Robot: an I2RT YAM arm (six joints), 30 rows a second.
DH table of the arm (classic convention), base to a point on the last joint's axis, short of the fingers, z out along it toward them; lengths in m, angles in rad. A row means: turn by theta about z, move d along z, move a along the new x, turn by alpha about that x. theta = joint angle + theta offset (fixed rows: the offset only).
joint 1: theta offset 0; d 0.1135; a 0.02; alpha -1.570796
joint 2: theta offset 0; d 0; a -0.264; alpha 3.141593
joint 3: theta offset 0.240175; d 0; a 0.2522; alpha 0
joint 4: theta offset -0.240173; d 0; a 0.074; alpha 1.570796
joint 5: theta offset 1.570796; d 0; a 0; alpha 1.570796
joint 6: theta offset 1.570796; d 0.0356; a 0; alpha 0
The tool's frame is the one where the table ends.
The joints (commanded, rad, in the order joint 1, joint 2, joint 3, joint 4, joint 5, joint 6), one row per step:
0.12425, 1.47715, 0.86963, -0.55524, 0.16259, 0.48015
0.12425, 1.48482, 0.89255, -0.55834, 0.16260, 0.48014
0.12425, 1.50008, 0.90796, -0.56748, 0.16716, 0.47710
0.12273, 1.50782, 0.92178, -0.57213, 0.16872, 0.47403
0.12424, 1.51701, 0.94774, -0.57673, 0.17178, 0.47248
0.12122, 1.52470, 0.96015, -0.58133, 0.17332, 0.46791
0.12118, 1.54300, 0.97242, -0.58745, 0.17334, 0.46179
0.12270, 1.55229, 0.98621, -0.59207, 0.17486, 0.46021
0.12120, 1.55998, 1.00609, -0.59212, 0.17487, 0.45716
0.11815, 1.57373, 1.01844, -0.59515, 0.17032, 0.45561
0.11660, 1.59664, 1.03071, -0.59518, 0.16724, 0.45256
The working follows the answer.
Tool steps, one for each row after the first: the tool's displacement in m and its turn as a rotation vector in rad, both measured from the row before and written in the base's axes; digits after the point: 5 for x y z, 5 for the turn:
0.00455, 0.00057, 0.00432, 0.00149, -0.01206, 0.00001
0.00312, 0.00023, -0.00002, -0.00652, 0.00875, 0.00090
0.00273, -0.00015, 0.00165, -0.00251, -0.00124, 0.00063
0.00496, 0.00094, 0.00469, -0.00192, -0.01224, 0.00166
0.00250, -0.00063, 0.00124, -0.00332, 0.00026, 0.00045
0.00311, 0.00037, -0.00180, -0.00405, 0.01281, 0.00546
0.00274, 0.00074, 0.00113, -0.00205, 0.00015, 0.00234
0.00422, 0.00006, 0.00349, 0.00019, -0.01167, 0.00124
0.00314, -0.00039, -0.00054, 0.00294, 0.00508, 0.00021
0.00415, 0.00012, -0.00312, 0.00029, 0.01129, 0.00244

Tool pose at each row, in the base's axes (x y z in m, rotation vector in rad; rounded; the steps above come from the unrounded poses):
0.27259, 0.02824, 0.18560, 0.52360, 2.65371, -0.04383
0.27714, 0.02881, 0.18991, 0.52273, 2.64221, -0.03857
0.28026, 0.02903, 0.18989, 0.52035, 2.64995, -0.04928
0.28299, 0.02888, 0.19154, 0.51856, 2.64851, -0.05207
0.28795, 0.02983, 0.19623, 0.51444, 2.63669, -0.05078
0.29045, 0.02920, 0.19747, 0.51276, 2.63654, -0.05507
0.29355, 0.02956, 0.19567, 0.50545, 2.64970, -0.06218
0.29629, 0.03030, 0.19681, 0.50169, 2.65006, -0.06422
0.30051, 0.03036, 0.20029, 0.49900, 2.63899, -0.06048
0.30366, 0.02997, 0.19975, 0.50019, 2.64446, -0.05789
0.30781, 0.03009, 0.19663, 0.49814, 2.65610, -0.05976

